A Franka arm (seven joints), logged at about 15 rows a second.
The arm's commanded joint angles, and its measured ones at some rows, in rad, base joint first. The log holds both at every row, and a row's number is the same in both.
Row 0, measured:
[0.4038, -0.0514, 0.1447, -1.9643, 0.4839, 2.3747, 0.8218]
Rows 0 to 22, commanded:
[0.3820, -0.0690, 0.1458, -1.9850, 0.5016, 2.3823, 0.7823]
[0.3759, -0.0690, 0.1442, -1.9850, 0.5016, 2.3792, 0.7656]
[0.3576, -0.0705, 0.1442, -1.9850, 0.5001, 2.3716, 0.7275]
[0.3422, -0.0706, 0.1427, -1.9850, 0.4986, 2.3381, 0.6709]
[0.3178, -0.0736, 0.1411, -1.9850, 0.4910, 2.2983, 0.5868]
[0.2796, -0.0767, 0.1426, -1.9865, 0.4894, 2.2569, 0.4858]
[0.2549, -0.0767, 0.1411, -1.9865, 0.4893, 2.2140, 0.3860]
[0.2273, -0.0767, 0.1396, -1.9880, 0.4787, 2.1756, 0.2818]
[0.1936, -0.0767, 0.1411, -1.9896, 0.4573, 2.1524, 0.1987]
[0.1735, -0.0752, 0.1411, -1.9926, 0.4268, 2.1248, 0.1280]
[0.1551, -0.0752, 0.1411, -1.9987, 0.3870, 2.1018, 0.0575]
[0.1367, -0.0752, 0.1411, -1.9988, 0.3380, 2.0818, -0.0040]
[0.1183, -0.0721, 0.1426, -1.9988, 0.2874, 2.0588, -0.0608]
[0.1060, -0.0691, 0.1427, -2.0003, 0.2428, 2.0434, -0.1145]
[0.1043, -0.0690, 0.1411, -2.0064, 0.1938, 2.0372, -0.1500]
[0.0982, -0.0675, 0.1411, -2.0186, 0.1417, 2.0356, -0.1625]
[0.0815, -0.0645, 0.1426, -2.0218, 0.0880, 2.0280, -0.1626]
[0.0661, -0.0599, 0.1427, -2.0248, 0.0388, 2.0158, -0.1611]
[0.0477, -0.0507, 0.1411, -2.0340, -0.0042, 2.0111, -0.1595]
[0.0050, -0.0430, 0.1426, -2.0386, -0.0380, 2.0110, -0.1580]
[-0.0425, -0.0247, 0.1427, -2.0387, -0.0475, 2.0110, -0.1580]
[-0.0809, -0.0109, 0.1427, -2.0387, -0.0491, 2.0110, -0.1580]
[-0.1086, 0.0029, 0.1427, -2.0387, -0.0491, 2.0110, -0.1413]
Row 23, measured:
[-0.0368, -0.0237, 0.1304, -2.0365, -0.0320, 2.0130, -0.1290]
